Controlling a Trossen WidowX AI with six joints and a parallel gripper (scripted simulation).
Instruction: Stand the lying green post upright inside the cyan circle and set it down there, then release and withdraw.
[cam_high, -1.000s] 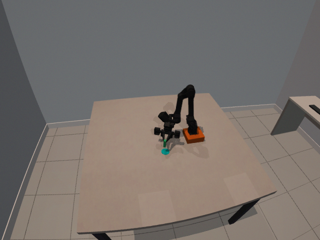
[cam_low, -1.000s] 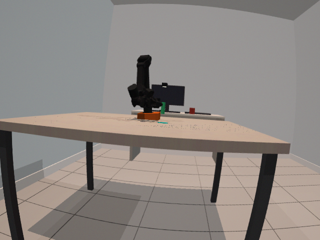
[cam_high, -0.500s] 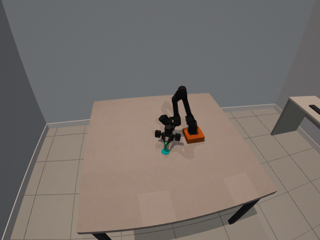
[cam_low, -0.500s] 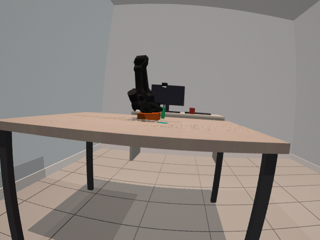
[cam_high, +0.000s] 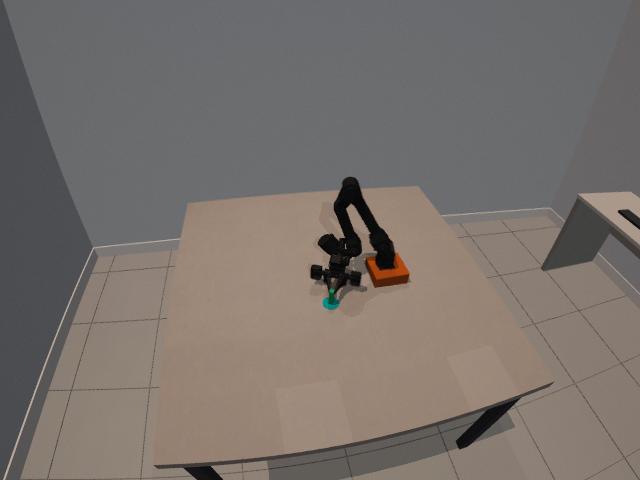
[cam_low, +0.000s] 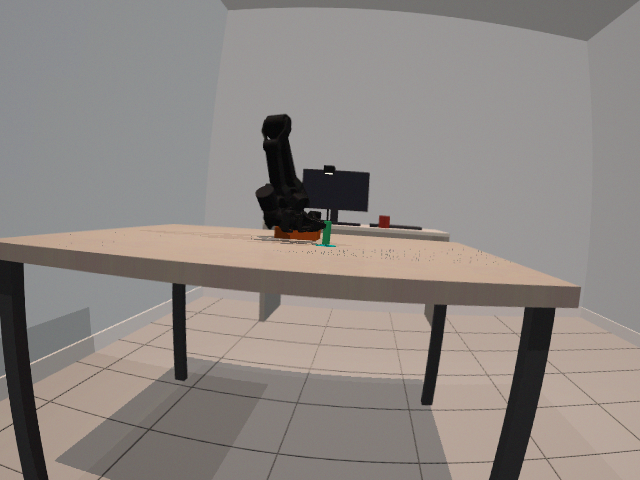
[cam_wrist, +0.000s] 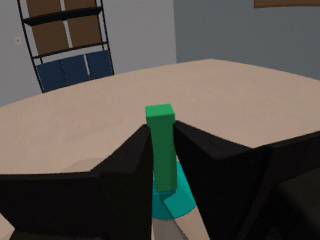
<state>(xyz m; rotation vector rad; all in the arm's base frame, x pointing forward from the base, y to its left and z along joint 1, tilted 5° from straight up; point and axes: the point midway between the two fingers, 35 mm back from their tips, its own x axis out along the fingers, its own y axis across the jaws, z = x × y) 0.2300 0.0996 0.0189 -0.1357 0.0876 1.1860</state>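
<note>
The green post lies 20 mm below my gripper tip. The rest, counted from my gripper tip: cyan circle 60 mm below.
</note>
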